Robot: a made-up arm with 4 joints.
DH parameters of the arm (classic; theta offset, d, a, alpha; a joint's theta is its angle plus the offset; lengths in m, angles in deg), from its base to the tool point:
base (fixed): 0 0.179 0 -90
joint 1: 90 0.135 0.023 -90
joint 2: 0 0.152 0.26 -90
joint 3: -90 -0.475 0.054 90
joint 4: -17.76 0 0.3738 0
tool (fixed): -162.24 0.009 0 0
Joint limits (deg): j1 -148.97..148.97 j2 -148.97..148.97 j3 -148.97..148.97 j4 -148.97..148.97
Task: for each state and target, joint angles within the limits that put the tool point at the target. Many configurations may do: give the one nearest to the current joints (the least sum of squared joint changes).
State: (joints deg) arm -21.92 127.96 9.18 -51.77
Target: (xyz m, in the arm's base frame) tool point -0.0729 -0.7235 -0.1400
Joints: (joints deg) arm -27.41 148.14 9.37 -71.49
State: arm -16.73 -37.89 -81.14 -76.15
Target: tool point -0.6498 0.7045 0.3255
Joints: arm -64.71 -66.04 -79.80 -78.76
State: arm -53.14 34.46 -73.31 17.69
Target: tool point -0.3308 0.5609 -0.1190
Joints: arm -26.22 21.33 -48.27 24.30
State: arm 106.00 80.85 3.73 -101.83
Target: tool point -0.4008 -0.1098 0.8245
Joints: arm 148.97 96.24 28.01 -112.80
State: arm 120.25 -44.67 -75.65 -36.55
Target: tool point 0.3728 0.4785 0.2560
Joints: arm 105.05 -27.01 -86.23 18.39
